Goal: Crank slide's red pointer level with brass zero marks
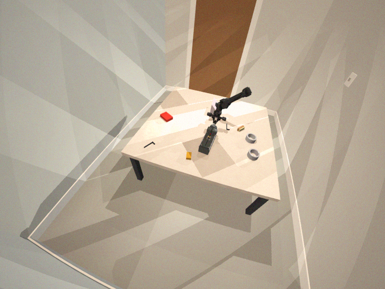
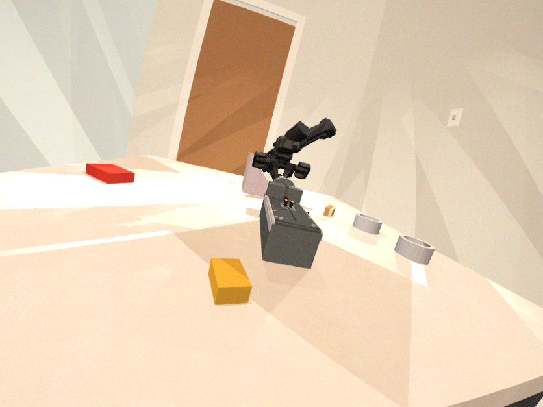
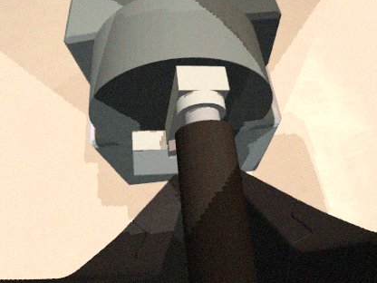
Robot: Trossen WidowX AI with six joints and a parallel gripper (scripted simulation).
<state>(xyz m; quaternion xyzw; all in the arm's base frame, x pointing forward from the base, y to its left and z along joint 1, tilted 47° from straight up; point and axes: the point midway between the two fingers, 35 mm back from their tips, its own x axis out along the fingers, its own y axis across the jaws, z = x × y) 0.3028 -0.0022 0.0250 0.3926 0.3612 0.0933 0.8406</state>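
Now: gripper tip 2 cm past the dark brown crank handle and 2 cm below it. From my gripper tip the other things lie so: red pointer (13 cm ahead, 1 cm to the right, 1 cm below); then yellow block (36 cm ahead, 14 cm to the right, 8 cm below); then tan block (15 cm behind, 29 cm to the left, 8 cm below).
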